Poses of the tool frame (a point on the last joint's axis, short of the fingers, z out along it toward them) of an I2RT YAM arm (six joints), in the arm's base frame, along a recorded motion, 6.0 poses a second.
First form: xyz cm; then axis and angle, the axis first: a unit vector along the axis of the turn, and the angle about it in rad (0 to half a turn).
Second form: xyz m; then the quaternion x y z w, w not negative. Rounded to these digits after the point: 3 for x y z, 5 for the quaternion.
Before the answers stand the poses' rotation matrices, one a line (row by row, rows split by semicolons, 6 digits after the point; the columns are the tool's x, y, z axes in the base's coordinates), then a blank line. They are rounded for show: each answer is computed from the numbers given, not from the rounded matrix.
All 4 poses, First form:
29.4, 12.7, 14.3, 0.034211, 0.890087, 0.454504, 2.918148
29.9, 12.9, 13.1, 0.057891, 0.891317, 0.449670, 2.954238
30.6, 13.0, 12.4, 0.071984, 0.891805, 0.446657, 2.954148
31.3, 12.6, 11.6, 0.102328, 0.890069, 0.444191, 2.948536
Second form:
-0.972828 -0.040569 0.227946; 0.160858 0.589676 0.791459; -0.166523 0.806621 -0.567127
-0.975856 0.018540 0.217625; 0.186051 0.592488 0.783800; -0.114409 0.805366 -0.581633
-0.972211 0.044033 0.229928; 0.210501 0.594217 0.776270; -0.102446 0.803098 -0.586973
-0.960675 0.095244 0.260830; 0.265688 0.588306 0.763744; -0.080706 0.803009 -0.590476

0.294, 0.127, 0.143, 0.03400, 0.88454, 0.45167, 0.11149
0.299, 0.129, 0.131, 0.05764, 0.88741, 0.44770, 0.09354
0.306, 0.130, 0.124, 0.07167, 0.88789, 0.44470, 0.09359
0.313, 0.126, 0.116, 0.10185, 0.88593, 0.44212, 0.09638

